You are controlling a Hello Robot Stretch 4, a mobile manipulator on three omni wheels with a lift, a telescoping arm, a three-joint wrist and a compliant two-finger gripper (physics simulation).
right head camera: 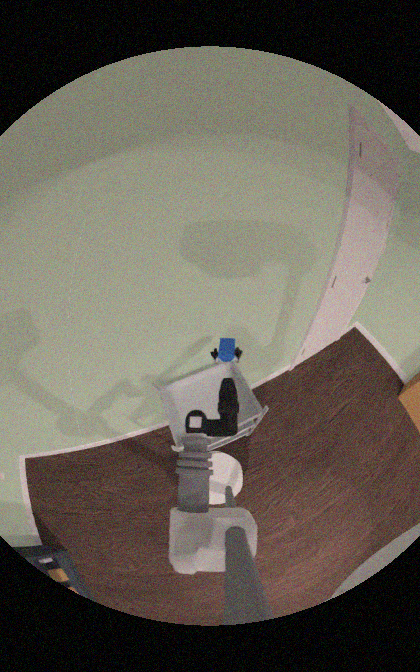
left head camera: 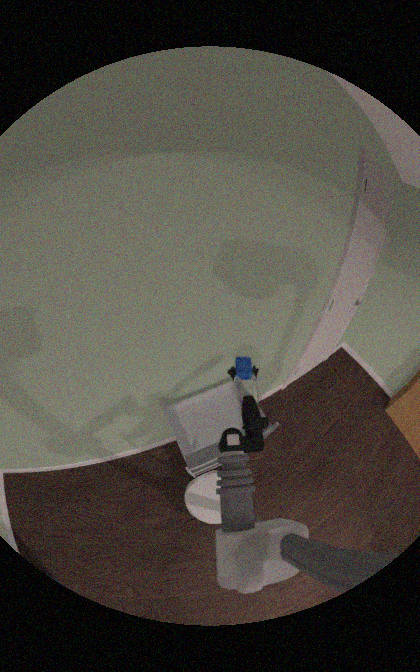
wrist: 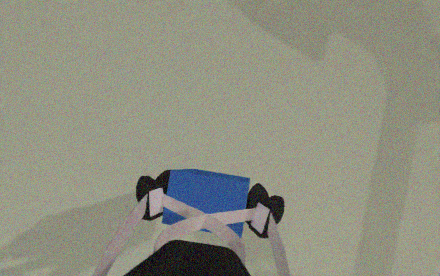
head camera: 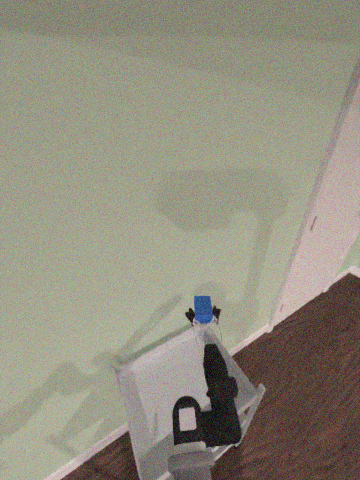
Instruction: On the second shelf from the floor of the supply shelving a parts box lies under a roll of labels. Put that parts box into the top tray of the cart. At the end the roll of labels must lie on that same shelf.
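Places are measured from the robot's base along level axes (x ahead, y left, z up), in centimetres.
Pixels of known places: gripper, fingertip midpoint: (wrist: 212,193) (head camera: 202,307).
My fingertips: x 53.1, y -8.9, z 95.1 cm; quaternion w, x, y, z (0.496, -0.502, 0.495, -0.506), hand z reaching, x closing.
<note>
Behind a point stands the place of what it marks.
The blue parts box (head camera: 202,304) @[y -8.9, x 53.1, z 96.8 cm] (left head camera: 243,365) (right head camera: 227,347) (wrist: 207,192) @[y -8.5, x 48.3, z 96.2 cm] is between the two black fingertips. My gripper (head camera: 203,315) (left head camera: 243,371) (right head camera: 226,354) (wrist: 212,193) @[y -8.9, x 53.1, z 95.1 cm] is shut on it and holds it in the air. In the head views the box appears at the far corner of the cart's top tray (head camera: 165,370) @[y 7.4, x 47.6, z 63.5 cm] (left head camera: 205,415) (right head camera: 192,395), on the wall side. My wrist and arm hang over the tray and hide part of it. The height of the box over the rim cannot be told. The roll of labels cannot be made out.
A green wall (head camera: 100,200) @[y 16.9, x 56.1, z 136.6 cm] (wrist: 100,75) @[y 6.6, x 60.9, z 104.9 cm] stands close behind the cart. A pale door (head camera: 325,200) @[y -85.7, x 101.4, z 111.5 cm] (left head camera: 357,255) (right head camera: 357,230) is to the right. A brown panel (left head camera: 407,415) (right head camera: 412,402) stands at the right edge. Part of the dark supply shelving (right head camera: 75,575) shows at the lower left.
</note>
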